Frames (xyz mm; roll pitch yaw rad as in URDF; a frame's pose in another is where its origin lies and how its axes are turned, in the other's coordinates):
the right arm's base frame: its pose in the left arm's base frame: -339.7 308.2 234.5 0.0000 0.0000 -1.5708
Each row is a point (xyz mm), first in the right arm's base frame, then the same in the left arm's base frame.
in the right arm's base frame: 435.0 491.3 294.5
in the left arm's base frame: 151.6 -126.8 529.0
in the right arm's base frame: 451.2 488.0 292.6
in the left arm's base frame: 148.3 -143.0 527.1
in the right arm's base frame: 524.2 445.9 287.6
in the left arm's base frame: 106.2 -216.0 522.1
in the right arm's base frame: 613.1 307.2 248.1
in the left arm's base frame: -32.5 -304.9 482.6
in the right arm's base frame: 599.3 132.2 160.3
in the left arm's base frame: -207.5 -291.1 394.8
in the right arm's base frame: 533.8 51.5 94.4
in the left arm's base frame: -288.2 -225.6 328.9
